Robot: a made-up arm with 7 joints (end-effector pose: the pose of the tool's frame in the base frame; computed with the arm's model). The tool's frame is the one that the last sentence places. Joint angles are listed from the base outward.
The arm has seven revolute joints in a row. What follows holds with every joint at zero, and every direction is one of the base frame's. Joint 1 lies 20.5 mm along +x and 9.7 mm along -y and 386.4 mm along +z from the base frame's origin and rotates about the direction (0.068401, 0.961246, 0.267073), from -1.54 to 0.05 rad. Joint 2 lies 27.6 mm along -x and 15.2 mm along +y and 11.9 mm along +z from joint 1 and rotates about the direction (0.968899, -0.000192, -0.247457), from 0.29 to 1.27 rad. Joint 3 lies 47.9 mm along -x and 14.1 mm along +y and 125.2 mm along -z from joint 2 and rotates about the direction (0.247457, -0.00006, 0.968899), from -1.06 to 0.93 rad. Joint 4 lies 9.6 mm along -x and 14.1 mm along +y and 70.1 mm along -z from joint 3 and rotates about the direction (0.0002, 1, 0.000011), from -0.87 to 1.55 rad. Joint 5 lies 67.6 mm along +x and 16.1 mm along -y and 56.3 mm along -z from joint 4 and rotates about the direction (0.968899, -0.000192, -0.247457), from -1.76 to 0.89 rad. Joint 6 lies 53.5 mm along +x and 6.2 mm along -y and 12 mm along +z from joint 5 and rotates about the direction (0.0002, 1, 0.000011), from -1.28 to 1.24 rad. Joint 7 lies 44.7 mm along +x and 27.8 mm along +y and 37.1 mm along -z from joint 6 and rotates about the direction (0.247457, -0.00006, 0.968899), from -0.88 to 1.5 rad. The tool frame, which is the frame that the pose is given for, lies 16.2 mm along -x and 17.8 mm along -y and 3.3 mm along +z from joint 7; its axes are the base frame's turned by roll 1.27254, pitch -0.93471 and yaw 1.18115 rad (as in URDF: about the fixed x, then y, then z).
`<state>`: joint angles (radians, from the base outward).
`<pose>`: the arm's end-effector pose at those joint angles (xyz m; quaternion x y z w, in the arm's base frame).
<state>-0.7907 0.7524 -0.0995 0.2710 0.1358 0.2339 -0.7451</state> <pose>0.2415 0.1739 0.2743 0.7318 -0.4294 0.3852 0.3629</pose>
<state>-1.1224 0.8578 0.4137 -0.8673 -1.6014 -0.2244 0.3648</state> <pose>0.1120 0.1017 0.4674 -0.2546 -0.3009 0.6160 0.6821</pose>
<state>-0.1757 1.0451 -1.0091 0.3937 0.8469 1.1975 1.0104</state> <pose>0.0463 0.2447 0.1824 -0.4911 0.6620 -0.1594 0.5433</pose>
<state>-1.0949 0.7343 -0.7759 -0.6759 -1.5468 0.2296 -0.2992</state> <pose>0.1908 -0.0146 0.3135 0.2051 -0.3714 0.0626 0.9034</pose>
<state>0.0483 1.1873 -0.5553 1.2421 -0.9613 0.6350 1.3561</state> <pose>-0.0818 0.3519 0.2599 -0.6960 -0.1313 -0.0395 0.7048</pose>
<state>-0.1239 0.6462 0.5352 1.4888 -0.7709 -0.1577 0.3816</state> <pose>-0.0634 0.2445 0.1011 -0.6117 -0.5753 -0.5135 0.1764</pose>
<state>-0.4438 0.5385 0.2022 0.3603 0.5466 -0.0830 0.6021</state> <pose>0.1989 0.1738 0.1774 -0.6092 0.2479 -0.7403 0.1392</pose>
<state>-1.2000 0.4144 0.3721 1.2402 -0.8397 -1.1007 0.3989</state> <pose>0.3176 0.1555 0.2215 0.0236 0.3053 0.9425 0.1337</pose>
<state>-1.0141 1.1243 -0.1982 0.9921 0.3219 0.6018 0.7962</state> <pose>0.2040 0.3141 0.2963 -0.6706 0.0307 -0.5064 0.5412</pose>
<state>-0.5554 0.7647 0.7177 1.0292 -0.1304 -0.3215 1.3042</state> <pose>0.1561 0.3104 0.1864 -0.3248 -0.3755 -0.7412 0.4517</pose>
